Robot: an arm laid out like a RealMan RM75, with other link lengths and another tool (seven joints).
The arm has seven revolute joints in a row. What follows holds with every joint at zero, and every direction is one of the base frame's.
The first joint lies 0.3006 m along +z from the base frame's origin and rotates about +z.
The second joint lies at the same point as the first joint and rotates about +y.
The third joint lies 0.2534 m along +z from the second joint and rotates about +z.
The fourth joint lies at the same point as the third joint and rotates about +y.
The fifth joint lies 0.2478 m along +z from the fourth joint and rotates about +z.
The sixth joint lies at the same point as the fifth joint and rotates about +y.
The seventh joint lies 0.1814 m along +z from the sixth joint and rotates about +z.
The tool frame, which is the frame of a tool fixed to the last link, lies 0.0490 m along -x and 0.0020 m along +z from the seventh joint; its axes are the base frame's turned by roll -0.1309, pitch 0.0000 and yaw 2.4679 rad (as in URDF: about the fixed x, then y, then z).
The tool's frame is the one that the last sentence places.
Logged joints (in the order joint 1, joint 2, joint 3, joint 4, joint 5, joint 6, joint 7), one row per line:
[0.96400, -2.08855, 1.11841, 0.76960, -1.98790, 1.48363, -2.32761]
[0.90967, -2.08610, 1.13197, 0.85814, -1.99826, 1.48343, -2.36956]
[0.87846, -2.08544, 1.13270, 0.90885, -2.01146, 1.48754, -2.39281]
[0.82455, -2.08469, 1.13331, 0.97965, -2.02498, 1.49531, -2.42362]
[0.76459, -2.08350, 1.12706, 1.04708, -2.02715, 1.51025, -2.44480]
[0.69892, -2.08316, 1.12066, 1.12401, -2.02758, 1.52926, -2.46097]
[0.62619, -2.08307, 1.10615, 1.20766, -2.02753, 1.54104, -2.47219]
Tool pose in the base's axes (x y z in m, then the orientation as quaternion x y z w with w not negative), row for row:
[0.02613, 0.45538, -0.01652, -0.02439, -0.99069, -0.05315, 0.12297]
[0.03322, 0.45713, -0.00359, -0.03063, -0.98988, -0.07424, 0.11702]
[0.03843, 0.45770, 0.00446, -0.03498, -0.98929, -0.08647, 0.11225]
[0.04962, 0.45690, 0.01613, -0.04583, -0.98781, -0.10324, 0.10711]
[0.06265, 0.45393, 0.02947, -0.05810, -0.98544, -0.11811, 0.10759]
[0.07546, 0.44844, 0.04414, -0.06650, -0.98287, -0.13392, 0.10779]
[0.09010, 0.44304, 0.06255, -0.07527, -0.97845, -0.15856, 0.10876]
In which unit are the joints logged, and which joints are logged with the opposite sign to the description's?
The joints are logged in radians. Opposite sign: joint 2, joint 3, joint 4, joint 6, joint 7.
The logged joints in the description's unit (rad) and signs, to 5 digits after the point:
[0.96400, 2.08855, -1.11841, -0.76960, -1.98790, -1.48363, 2.32761]
[0.90967, 2.08610, -1.13197, -0.85814, -1.99826, -1.48343, 2.36956]
[0.87846, 2.08544, -1.13270, -0.90885, -2.01146, -1.48754, 2.39281]
[0.82455, 2.08469, -1.13331, -0.97965, -2.02498, -1.49531, 2.42362]
[0.76459, 2.08350, -1.12706, -1.04708, -2.02715, -1.51025, 2.44480]
[0.69892, 2.08316, -1.12066, -1.12401, -2.02758, -1.52926, 2.46097]
[0.62619, 2.08307, -1.10615, -1.20766, -2.02753, -1.54104, 2.47219]

